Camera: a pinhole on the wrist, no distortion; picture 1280 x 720 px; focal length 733.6 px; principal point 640.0 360.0 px. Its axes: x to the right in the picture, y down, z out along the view. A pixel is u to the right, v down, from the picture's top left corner.
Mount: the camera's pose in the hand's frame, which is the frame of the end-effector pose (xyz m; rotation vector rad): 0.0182 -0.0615 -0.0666 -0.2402 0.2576 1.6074
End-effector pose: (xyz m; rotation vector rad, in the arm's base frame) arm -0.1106 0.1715 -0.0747 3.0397 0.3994 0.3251
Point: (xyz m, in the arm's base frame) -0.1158 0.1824 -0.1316
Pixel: 679 541
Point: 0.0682 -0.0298 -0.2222
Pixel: 1061 189
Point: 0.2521 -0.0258 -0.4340
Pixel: 807 96
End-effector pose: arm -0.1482 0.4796 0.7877 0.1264 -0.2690 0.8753
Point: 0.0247 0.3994 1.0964
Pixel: 64 103
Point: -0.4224 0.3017 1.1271
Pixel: 661 682
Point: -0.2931 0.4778 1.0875
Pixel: 723 398
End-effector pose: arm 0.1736 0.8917 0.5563 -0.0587 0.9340 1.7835
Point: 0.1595 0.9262 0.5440
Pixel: 926 180
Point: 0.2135 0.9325 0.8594
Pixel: 830 641
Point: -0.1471 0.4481 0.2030
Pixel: behind the camera
